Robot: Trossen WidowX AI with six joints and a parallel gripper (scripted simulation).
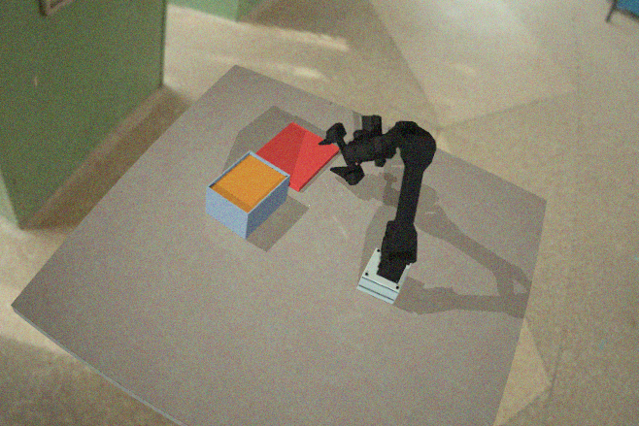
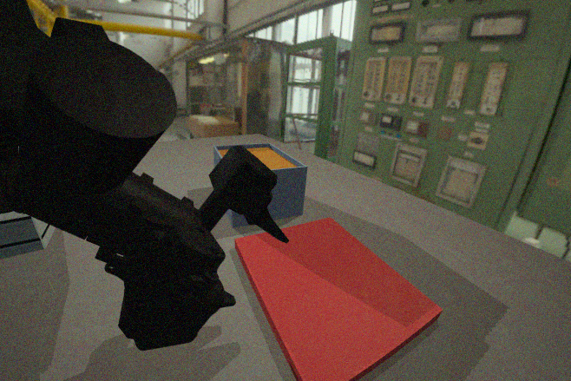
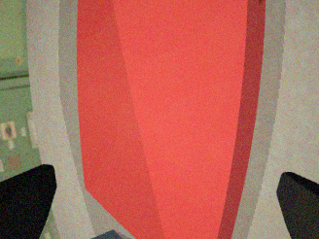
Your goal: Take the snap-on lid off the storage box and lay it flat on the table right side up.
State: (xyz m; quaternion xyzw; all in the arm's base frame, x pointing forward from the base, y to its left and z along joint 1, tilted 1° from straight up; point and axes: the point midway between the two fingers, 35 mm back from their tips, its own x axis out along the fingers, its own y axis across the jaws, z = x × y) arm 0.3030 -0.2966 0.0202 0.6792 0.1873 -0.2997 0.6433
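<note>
Right now my gripper tip is 100 mm short of the red lid, 10 mm to the left of it and 50 mm above it. The rest, counted from my gripper tip: blue storage box (130 mm ahead, 260 mm to the left, 10 mm below).
</note>
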